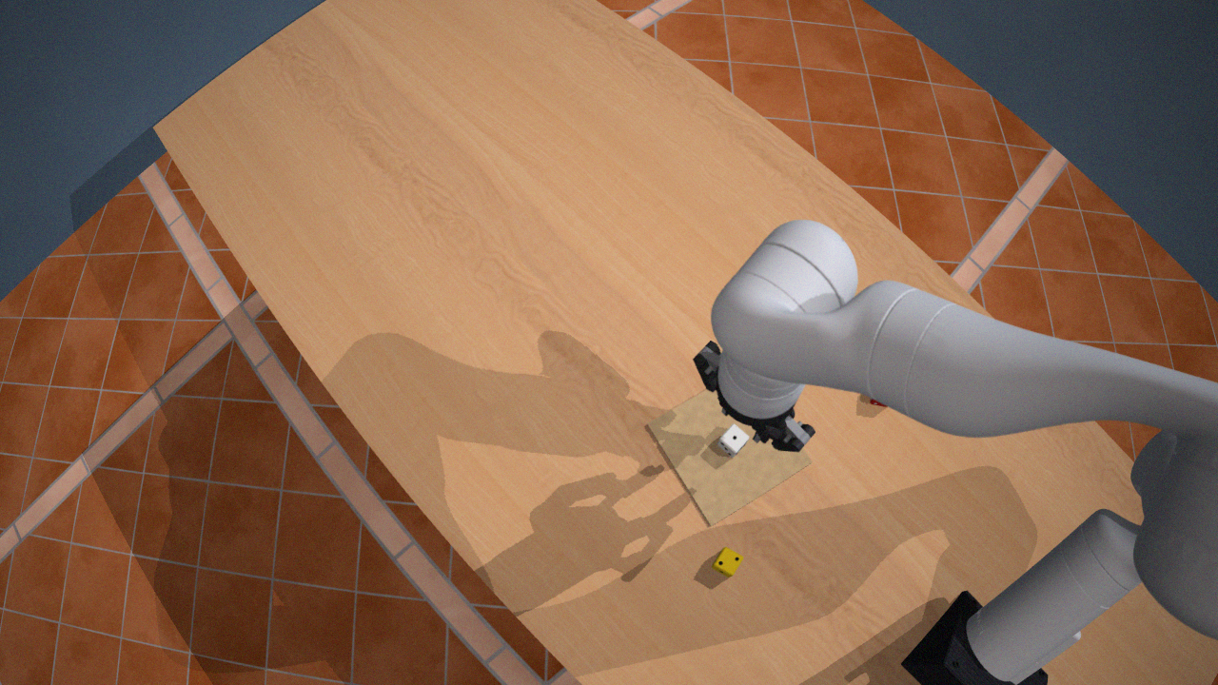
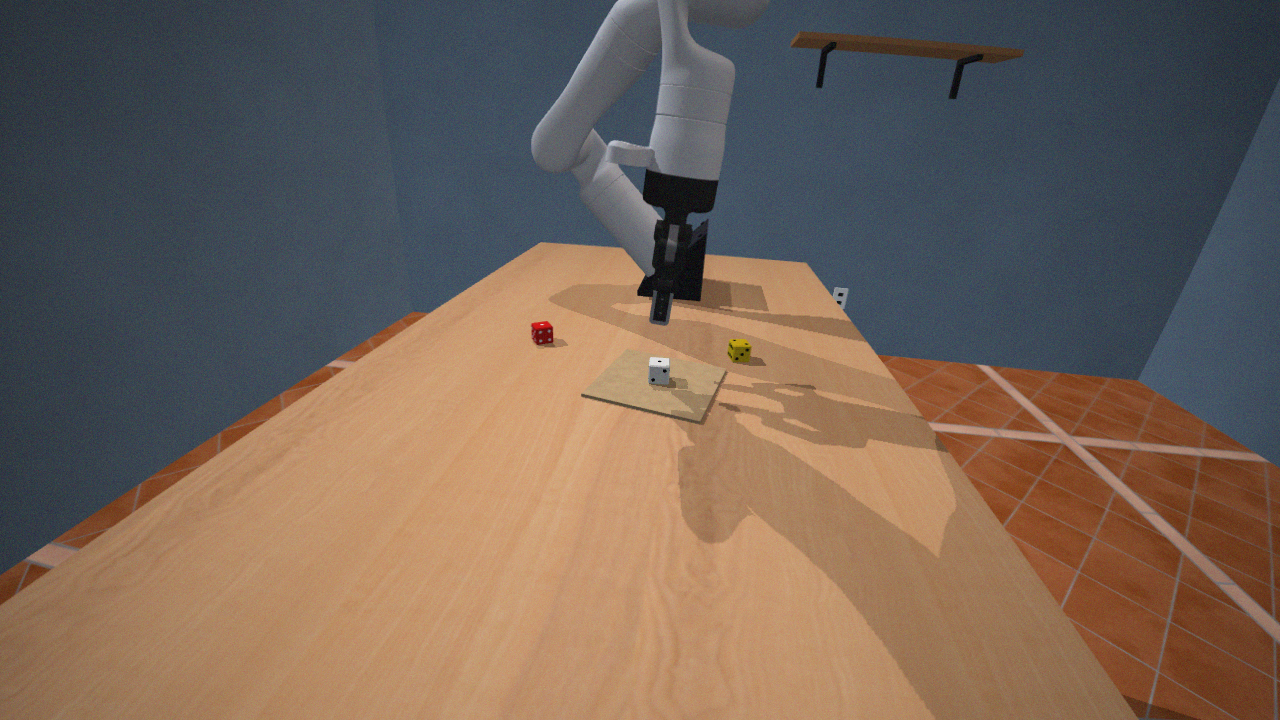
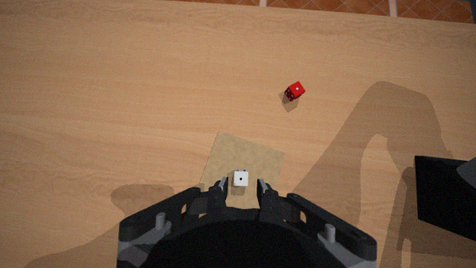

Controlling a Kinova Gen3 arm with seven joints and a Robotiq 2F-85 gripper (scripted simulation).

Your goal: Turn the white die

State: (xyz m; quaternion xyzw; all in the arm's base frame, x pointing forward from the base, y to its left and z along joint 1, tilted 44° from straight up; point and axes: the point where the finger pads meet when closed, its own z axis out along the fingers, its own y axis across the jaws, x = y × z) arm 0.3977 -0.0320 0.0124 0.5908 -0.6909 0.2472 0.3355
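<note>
Now: hand 90 mm above the white die. Round my hand: tan mat 100 mm below; then yellow die 80 mm behind, 120 mm to the left, 90 mm below; then red die 110 mm behind, 160 mm to the right, 90 mm below.
</note>
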